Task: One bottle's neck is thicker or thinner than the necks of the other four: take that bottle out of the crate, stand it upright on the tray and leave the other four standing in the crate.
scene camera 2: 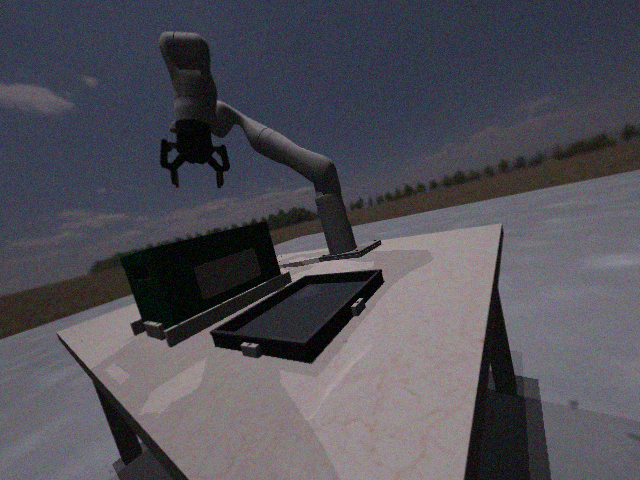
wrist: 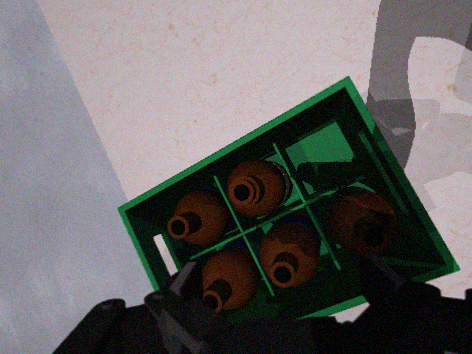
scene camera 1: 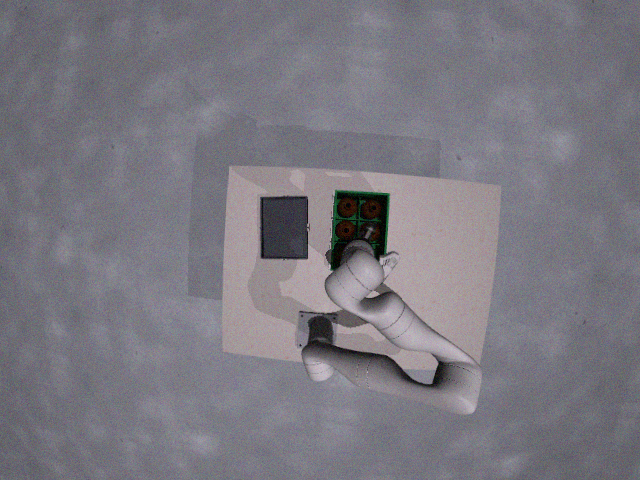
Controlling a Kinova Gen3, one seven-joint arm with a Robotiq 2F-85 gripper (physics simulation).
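Pixels of known places: gripper, fingertip midpoint: [scene camera 2: 199,187] [wrist: 278,275]; arm's base, origin of the base link: [scene camera 2: 342,250] [scene camera 1: 321,327].
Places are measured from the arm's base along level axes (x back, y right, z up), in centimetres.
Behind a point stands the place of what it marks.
Note:
The green crate [scene camera 1: 361,192] {x -54.8, y 7.9, z 16.0 cm} [scene camera 2: 170,279] {x -52.9, y -0.9, z 9.6 cm} [wrist: 235,143] {x -40.3, y 18.3, z 16.0 cm} holds five upright brown bottles; in the wrist view, its upper-right compartment is empty. There, bottles stand upper left [wrist: 202,212] {x -48.6, y 13.4, z 11.1 cm}, upper middle [wrist: 265,182] {x -40.0, y 13.6, z 11.0 cm}, lower left [wrist: 237,277] {x -47.7, y 4.6, z 10.7 cm}, lower middle [wrist: 297,245] {x -39.5, y 5.7, z 10.8 cm} and lower right [wrist: 355,212] {x -32.5, y 7.0, z 11.0 cm}. The upper-middle neck shows several rings; I cannot tell surely which neck differs. The lower-right neck is dark. The dark tray [scene camera 1: 284,227] {x -39.6, y -20.1, z -0.9 cm} [scene camera 2: 305,310] {x -40.5, y -20.5, z -1.0 cm} is bare. My gripper [scene camera 2: 197,183] {x -38.3, y 8.3, z 27.9 cm} [wrist: 278,275] {x -38.3, y 8.3, z 27.9 cm} is open and empty, high above the crate; the arm largely hides it in scene camera 1.
The pale table [scene camera 1: 444,248] {x -39.1, y 47.0, z -1.5 cm} [scene camera 2: 403,372] {x -48.6, y -41.1, z -1.5 cm} carries the arm's base plate [scene camera 1: 305,338] {x 5.9, y -6.1, z 0.2 cm}. A low grey rail [scene camera 2: 227,310] {x -44.9, y -1.5, z -0.3 cm} stands between crate and tray. Small grey blocks touch the tray's edges. The crate has raised walls and thin inner dividers.

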